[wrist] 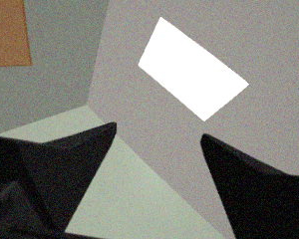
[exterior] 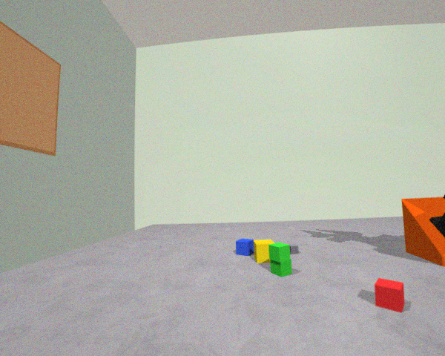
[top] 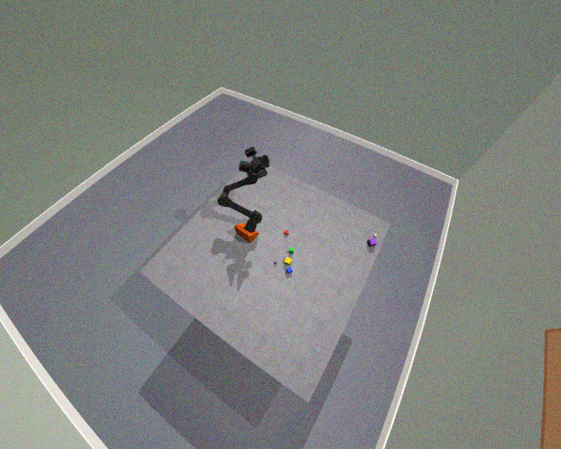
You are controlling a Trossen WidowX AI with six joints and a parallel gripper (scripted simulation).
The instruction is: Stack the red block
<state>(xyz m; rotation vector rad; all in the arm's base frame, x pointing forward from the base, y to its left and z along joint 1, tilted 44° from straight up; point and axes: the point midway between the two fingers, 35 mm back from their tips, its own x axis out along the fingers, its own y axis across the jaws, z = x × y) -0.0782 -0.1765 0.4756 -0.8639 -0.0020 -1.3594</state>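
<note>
Right now the red block is 250 mm ahead of my gripper tip, 50 mm to the right of it and 540 mm below it. Also, from my gripper tip: yellow block: 380 mm ahead, 240 mm to the right, 530 mm below; purple block: 810 mm ahead, 210 mm to the left, 530 mm below; blue block: 420 mm ahead, 280 mm to the right, 540 mm below.
</note>
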